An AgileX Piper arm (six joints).
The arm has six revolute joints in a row. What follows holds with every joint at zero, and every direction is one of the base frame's.
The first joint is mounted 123 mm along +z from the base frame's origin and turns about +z.
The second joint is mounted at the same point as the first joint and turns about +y.
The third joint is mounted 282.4 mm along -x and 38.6 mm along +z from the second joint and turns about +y.
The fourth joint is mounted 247.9 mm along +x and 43.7 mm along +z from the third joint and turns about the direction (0.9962, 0, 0.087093).
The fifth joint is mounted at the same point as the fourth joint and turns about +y.
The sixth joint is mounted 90.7 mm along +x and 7.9 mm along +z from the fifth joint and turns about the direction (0.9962, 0, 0.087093).
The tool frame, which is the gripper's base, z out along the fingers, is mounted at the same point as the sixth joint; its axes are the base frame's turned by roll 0, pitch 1.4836 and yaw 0 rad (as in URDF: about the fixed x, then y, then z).
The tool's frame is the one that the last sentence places.
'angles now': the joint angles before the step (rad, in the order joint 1, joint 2, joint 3, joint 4, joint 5, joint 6). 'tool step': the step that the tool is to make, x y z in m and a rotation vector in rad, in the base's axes. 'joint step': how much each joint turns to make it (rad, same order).
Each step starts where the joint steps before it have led.
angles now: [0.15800, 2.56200, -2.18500, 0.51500, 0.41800, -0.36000]
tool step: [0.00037, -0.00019, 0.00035, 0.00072, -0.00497, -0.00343]
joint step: [0.00000, 0.00000, 0.00001, 0.00000, -0.00601, 0.00099]
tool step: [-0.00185, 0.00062, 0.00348, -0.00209, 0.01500, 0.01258]
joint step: [0.00000, -0.00902, 0.00001, -0.00599, 0.02701, 0.00300]
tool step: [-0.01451, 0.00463, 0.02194, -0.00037, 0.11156, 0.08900]
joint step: [0.00000, -0.05698, -0.00103, -0.00901, 0.19100, 0.00400]
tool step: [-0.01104, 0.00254, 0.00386, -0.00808, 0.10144, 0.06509]
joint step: [0.00001, -0.01901, 0.00005, -0.00599, 0.13697, 0.00000]
